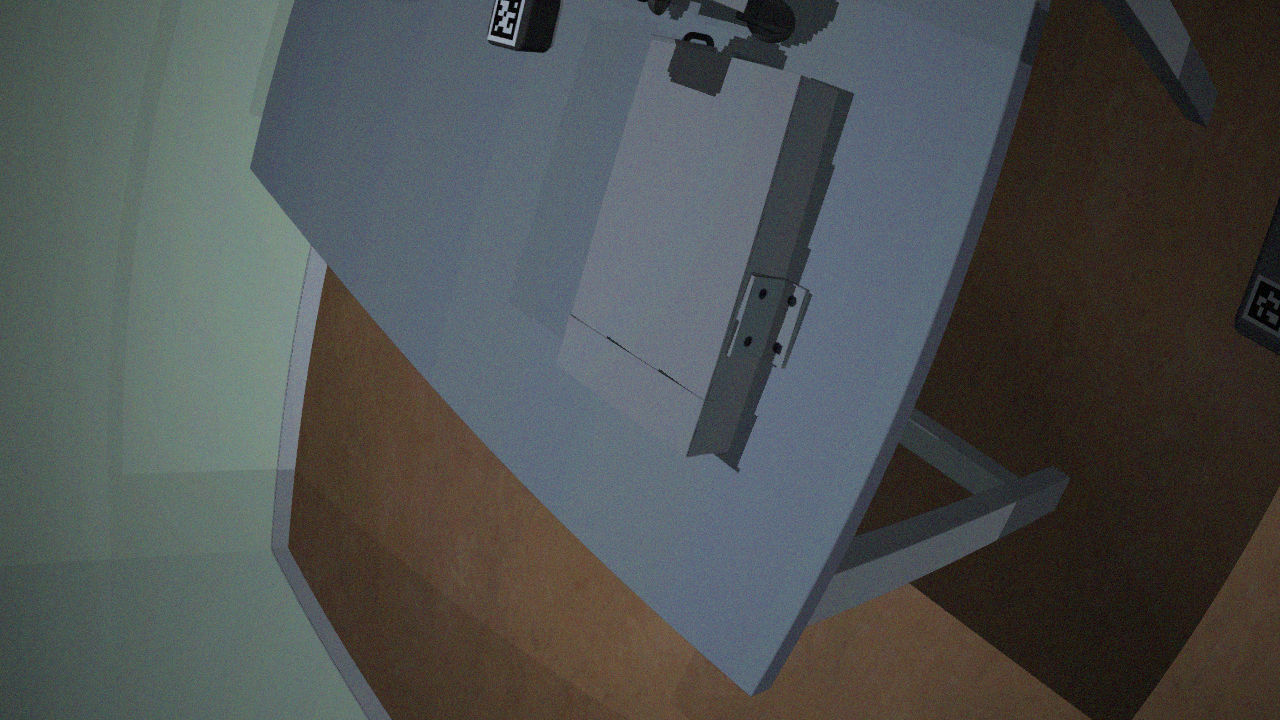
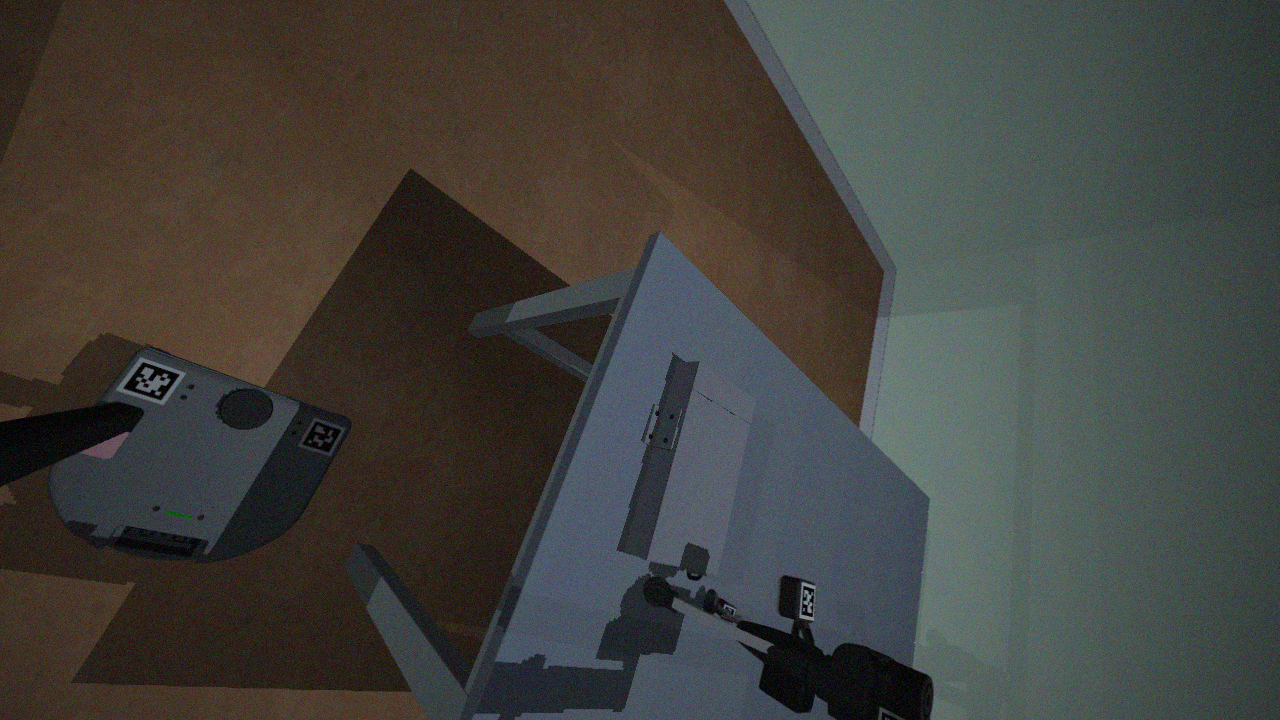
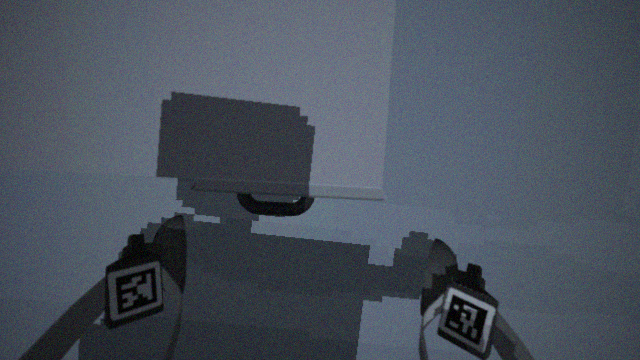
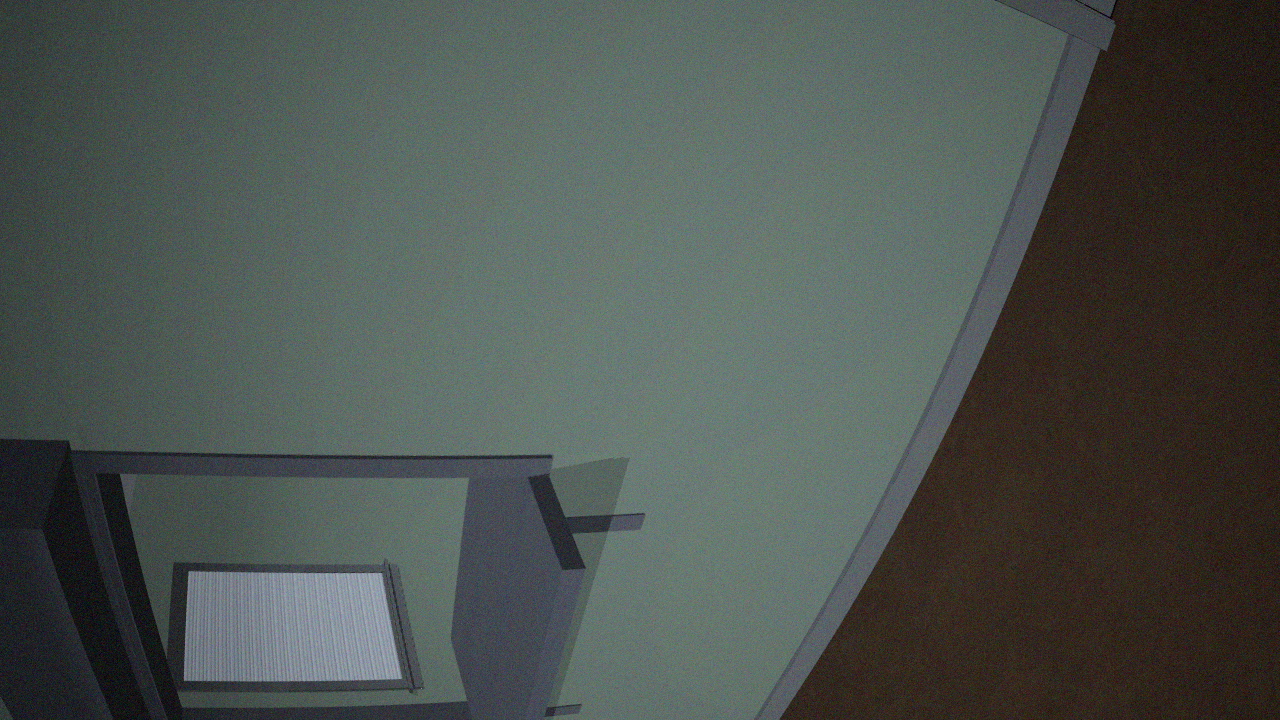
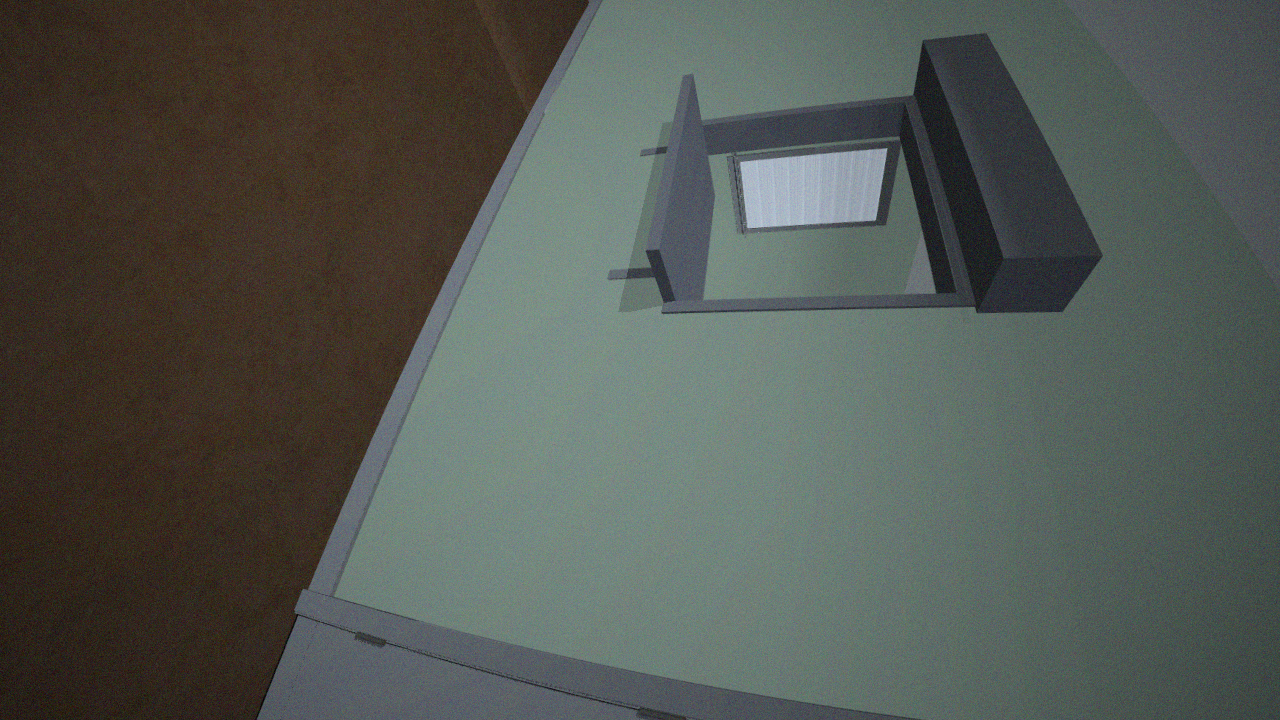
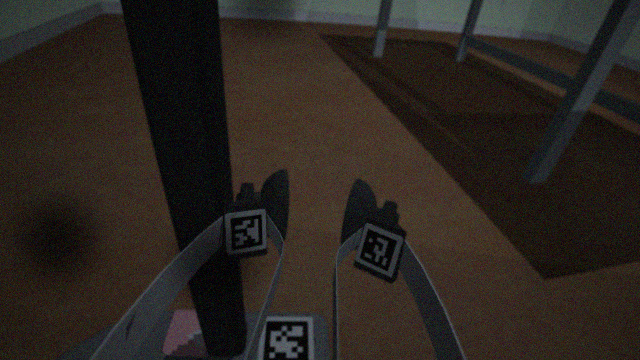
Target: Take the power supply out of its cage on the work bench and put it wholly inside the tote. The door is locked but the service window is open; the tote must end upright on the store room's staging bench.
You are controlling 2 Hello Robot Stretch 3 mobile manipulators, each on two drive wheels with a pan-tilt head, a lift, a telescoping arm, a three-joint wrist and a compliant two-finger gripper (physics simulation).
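Note:
The pale, flat-topped cage [image 1: 680, 197] [image 2: 707, 474] [image 3: 350, 100] is on the work bench [image 1: 402, 223] [image 2: 805, 465]. A grey angled rail [image 1: 787, 179] [image 2: 657, 483] runs along one side, with a small bracket on it. A dark loop handle [image 1: 698, 37] [image 2: 694, 574] [image 3: 275, 207] sticks out at its end edge. My r1 gripper [image 1: 714, 10] [image 2: 684, 594] [image 3: 305, 260] is open, its fingers wide apart near the handle, holding nothing. My r2 gripper [image 6: 317, 205] is open and empty above the floor. The power supply and tote cannot be made out.
The service window's frame [image 4: 313, 464] [image 5: 805, 303] stands open in the green wall, with a ledge [image 4: 510, 555] [image 5: 684, 179] along it. A hinged door [image 5: 402, 689] shows at lower left. r1's base [image 2: 196, 465] is beside the bench. r2's black mast [image 6: 180, 125] and table legs [image 6: 565, 110] flank r2's gripper.

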